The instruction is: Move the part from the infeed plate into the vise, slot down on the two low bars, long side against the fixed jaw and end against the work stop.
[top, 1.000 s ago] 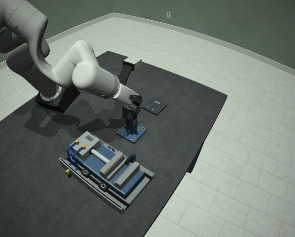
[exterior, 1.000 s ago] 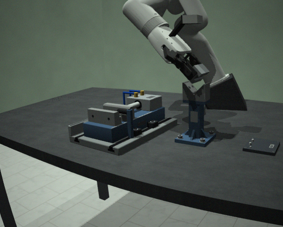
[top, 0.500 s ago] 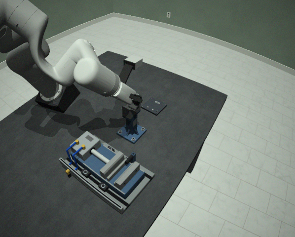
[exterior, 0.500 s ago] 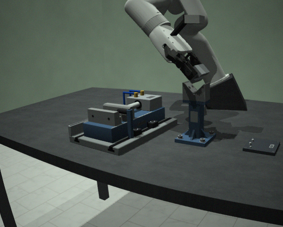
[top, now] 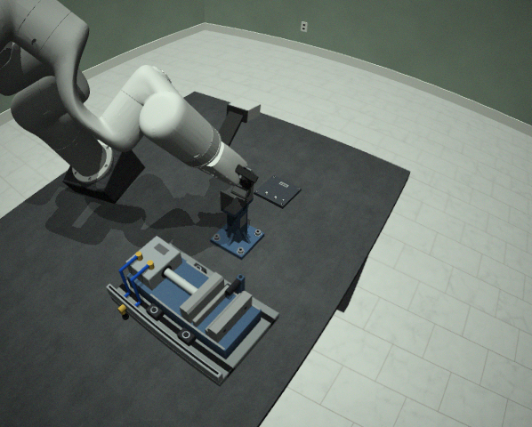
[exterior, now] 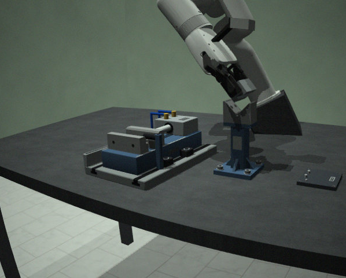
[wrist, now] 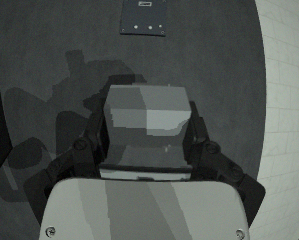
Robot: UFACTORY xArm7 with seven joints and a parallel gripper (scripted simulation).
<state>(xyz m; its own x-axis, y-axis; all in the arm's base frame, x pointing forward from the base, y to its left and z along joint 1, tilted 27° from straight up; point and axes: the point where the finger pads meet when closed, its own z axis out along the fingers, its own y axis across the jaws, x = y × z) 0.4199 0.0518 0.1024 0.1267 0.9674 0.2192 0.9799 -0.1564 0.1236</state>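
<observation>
Now: hand 10 mm to the right of the part and 10 mm above it. The rest, counted from my hand: work stop: 180 mm to the right, 100 mm below, 80 mm ahead; then cylinder rod: 210 mm to the right, 120 mm below, 10 mm behind; then blue stand: 140 mm below.
</observation>
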